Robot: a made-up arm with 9 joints. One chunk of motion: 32 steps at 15 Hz.
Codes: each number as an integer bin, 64 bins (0 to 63) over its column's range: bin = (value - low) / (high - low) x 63, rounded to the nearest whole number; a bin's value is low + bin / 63 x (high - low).
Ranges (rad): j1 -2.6..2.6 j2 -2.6..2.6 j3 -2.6..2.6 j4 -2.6..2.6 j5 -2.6..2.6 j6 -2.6..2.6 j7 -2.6..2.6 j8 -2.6..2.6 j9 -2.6..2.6
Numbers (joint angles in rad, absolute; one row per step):
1: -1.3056 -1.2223 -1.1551 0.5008 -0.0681 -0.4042 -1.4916 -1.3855 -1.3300
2: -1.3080 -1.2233 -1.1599 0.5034 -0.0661 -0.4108 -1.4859 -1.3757 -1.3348
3: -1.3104 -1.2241 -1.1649 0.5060 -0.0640 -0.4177 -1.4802 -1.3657 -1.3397
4: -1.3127 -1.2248 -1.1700 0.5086 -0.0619 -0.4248 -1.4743 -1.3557 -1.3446
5: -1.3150 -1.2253 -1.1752 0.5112 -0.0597 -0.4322 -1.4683 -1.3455 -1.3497
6: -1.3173 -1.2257 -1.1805 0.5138 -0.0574 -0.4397 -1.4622 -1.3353 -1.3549
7: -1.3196 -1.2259 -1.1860 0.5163 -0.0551 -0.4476 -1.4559 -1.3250 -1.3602
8: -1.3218 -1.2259 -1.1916 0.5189 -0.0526 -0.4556 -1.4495 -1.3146 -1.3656
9: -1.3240 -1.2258 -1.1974 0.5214 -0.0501 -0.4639 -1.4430 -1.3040 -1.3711
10: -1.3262 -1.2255 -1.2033 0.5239 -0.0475 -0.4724 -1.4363 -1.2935 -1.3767
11: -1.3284 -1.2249 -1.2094 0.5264 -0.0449 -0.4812 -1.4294 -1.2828 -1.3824
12: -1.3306 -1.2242 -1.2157 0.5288 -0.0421 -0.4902 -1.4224 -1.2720 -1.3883
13: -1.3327 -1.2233 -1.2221 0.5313 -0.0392 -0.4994 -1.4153 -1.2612 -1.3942
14: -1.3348 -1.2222 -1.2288 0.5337 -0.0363 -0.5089 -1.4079 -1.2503 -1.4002
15: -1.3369 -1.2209 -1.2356 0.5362 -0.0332 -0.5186 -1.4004 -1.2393 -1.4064
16: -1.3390 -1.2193 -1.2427 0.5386 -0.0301 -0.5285 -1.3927 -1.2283 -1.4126
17: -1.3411 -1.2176 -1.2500 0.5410 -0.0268 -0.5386 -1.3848 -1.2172 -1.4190
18: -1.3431 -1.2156 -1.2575 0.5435 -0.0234 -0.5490 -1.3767 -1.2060 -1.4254
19: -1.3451 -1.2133 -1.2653 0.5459 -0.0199 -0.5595 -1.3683 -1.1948 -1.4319
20: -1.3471 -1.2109 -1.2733 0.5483 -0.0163 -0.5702 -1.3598 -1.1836 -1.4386
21: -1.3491 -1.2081 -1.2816 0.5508 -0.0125 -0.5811 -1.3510 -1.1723 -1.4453
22: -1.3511 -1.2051 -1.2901 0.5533 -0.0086 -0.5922 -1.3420 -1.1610 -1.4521
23: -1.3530 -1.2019 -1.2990 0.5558 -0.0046 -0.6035 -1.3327 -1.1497 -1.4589
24: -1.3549 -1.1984 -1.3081 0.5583 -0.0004 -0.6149 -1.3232 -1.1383 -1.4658
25: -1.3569 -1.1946 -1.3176 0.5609 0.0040 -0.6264 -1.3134 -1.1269 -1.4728
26: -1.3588 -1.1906 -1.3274 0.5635 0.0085 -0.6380 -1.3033 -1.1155 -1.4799
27: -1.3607 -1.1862 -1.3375 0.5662 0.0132 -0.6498 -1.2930 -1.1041 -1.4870
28: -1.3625 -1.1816 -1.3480 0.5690 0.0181 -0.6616 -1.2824 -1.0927 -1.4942
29: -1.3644 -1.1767 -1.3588 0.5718 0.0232 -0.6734 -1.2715 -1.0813 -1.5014
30: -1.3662 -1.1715 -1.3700 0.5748 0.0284 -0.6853 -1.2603 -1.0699 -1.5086
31: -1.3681 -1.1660 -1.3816 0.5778 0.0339 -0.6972 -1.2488 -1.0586 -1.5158
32: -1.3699 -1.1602 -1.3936 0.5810 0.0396 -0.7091 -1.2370 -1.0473 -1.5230
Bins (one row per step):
1: 16 17 18 38 31 27 13 15 15
2: 16 17 17 38 31 27 13 15 15
3: 16 17 17 38 31 26 14 15 15
4: 16 17 17 38 31 26 14 15 15
5: 16 17 17 38 31 26 14 15 15
6: 16 17 17 38 31 26 14 15 15
7: 16 17 17 38 31 26 14 15 15
8: 15 17 17 38 31 26 14 16 15
9: 15 17 17 38 31 26 14 16 15
10: 15 17 17 38 31 26 14 16 15
11: 15 17 17 38 31 26 14 16 15
12: 15 17 17 38 31 26 14 16 15
13: 15 17 17 38 31 25 14 16 15
14: 15 17 17 38 31 25 14 16 15
15: 15 17 17 38 31 25 15 16 14
16: 15 17 16 38 31 25 15 17 14
17: 15 17 16 38 31 25 15 17 14
18: 15 17 16 38 31 25 15 17 14
19: 15 17 16 38 31 25 15 17 14
20: 15 17 16 38 31 25 15 17 14
21: 15 17 16 38 31 24 15 17 14
22: 15 17 16 38 31 24 15 17 14
23: 15 17 16 38 31 24 15 18 14
24: 15 17 16 38 31 24 15 18 14
25: 15 17 16 38 32 24 16 18 14
26: 15 17 15 38 32 24 16 18 14
27: 15 17 15 38 32 24 16 18 13
28: 15 17 15 38 32 23 16 18 13
29: 15 17 15 38 32 23 16 18 13
30: 15 17 15 38 32 23 16 19 13
31: 15 17 15 39 32 23 16 19 13
32: 15 17 15 39 32 23 17 19 13

